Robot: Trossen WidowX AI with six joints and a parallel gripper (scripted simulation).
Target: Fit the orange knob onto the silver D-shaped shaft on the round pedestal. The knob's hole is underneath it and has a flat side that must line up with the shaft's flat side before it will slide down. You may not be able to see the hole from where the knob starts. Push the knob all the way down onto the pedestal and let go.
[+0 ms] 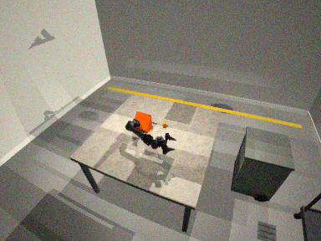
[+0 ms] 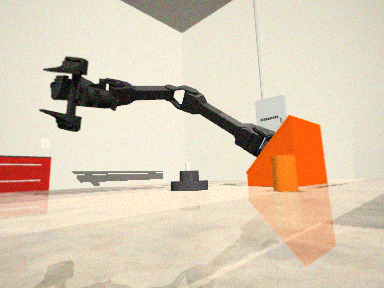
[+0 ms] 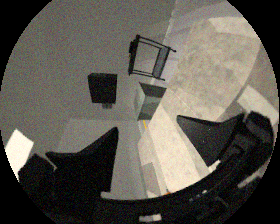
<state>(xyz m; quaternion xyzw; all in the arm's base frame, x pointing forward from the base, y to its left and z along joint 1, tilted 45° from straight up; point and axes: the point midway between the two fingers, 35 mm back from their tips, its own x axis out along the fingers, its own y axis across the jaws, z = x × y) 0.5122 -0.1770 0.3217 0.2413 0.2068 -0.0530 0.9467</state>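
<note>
Now: gripper tip 440 mm to the right of the orange knob, 240 mm past it and 190 mm above it. The rest, counted from my gripper tip: round dark pedestal (230 mm to the left, 230 mm behind, 200 mm below).
</note>
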